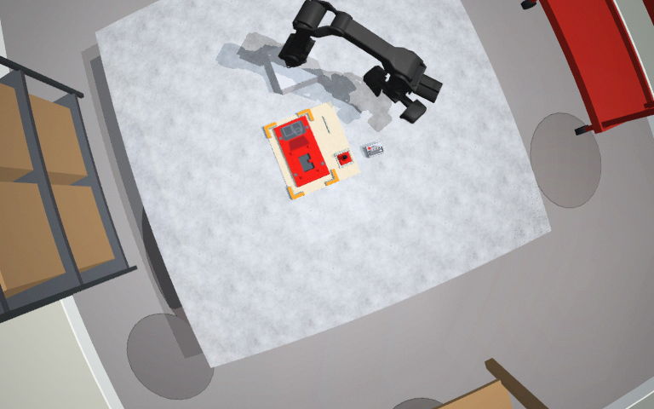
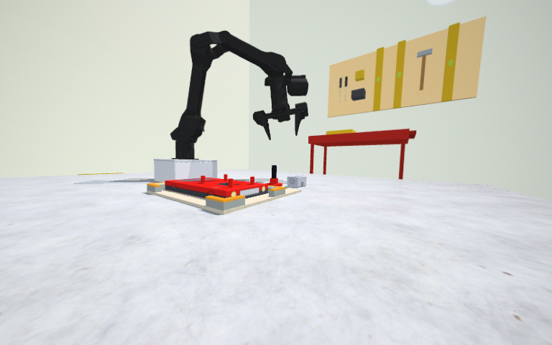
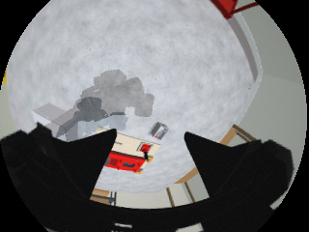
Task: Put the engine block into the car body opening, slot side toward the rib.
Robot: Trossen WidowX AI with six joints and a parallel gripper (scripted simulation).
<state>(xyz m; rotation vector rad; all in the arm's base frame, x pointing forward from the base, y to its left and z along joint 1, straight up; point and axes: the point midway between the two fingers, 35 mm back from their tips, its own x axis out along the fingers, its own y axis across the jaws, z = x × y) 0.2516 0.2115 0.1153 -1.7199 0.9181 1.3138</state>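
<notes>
My gripper tip is 100 mm short of the grey engine block, 60 mm to the left of it and 140 mm above it. Also, from my gripper tip: beige base plate 40 mm ahead, 260 mm to the right, 140 mm below.
</notes>
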